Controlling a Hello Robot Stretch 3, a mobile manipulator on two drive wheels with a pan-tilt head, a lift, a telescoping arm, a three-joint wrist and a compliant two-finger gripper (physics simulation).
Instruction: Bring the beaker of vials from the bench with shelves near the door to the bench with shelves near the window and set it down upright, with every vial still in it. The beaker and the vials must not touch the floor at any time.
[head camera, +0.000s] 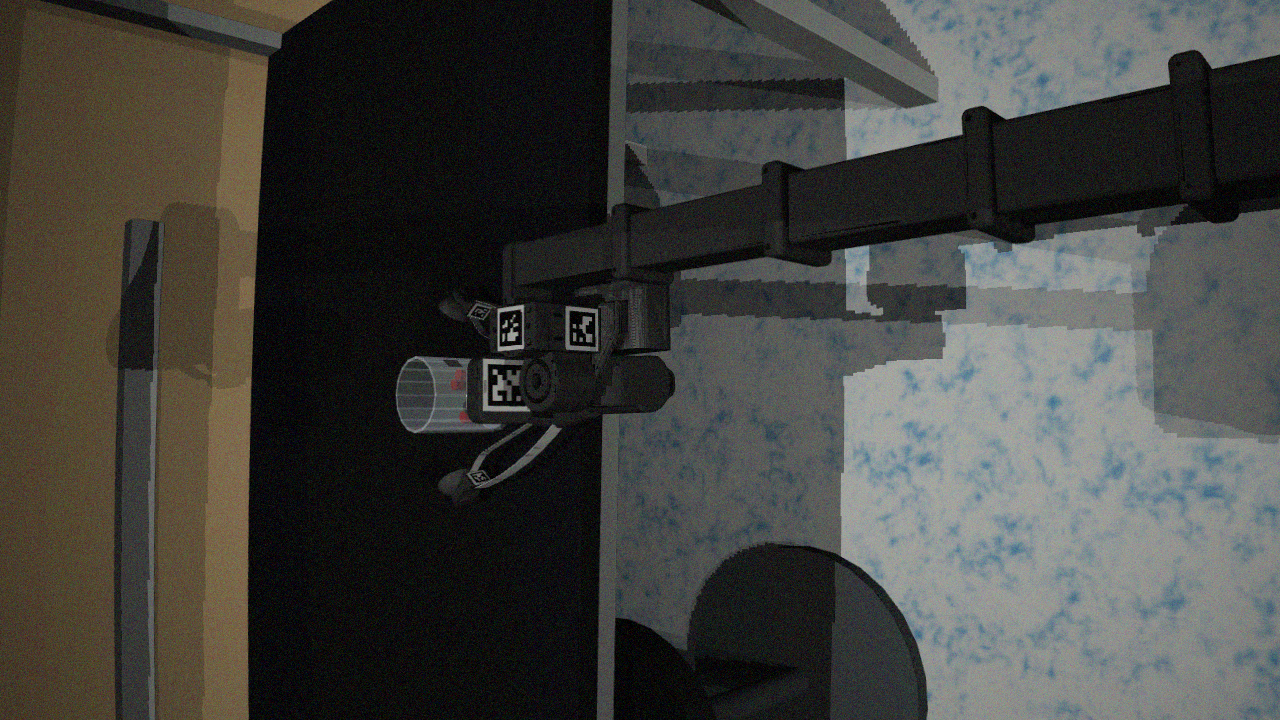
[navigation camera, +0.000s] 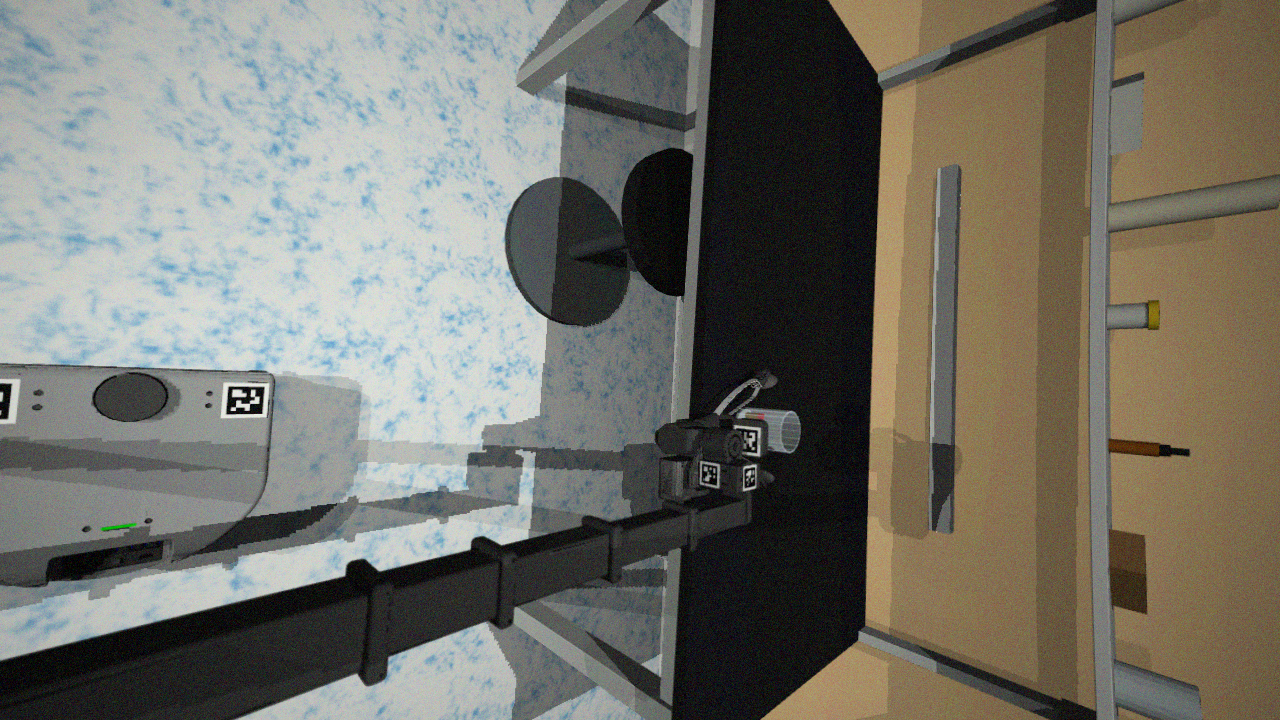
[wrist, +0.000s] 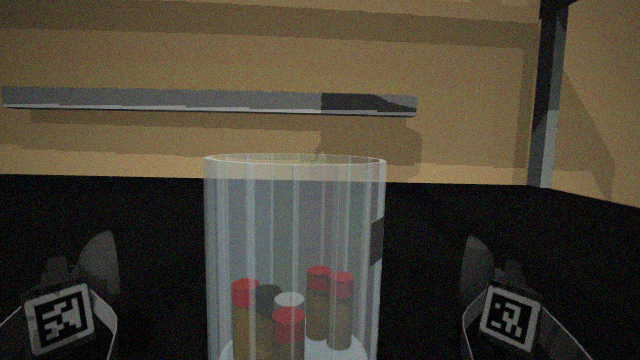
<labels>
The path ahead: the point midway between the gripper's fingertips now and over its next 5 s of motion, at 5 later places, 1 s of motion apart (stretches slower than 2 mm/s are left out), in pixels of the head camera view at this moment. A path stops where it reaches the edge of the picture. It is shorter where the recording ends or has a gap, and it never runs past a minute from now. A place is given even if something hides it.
My gripper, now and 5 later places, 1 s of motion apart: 448, 396; 483, 394; 562, 392; 583, 391; 685, 387; 752, 384
</labels>
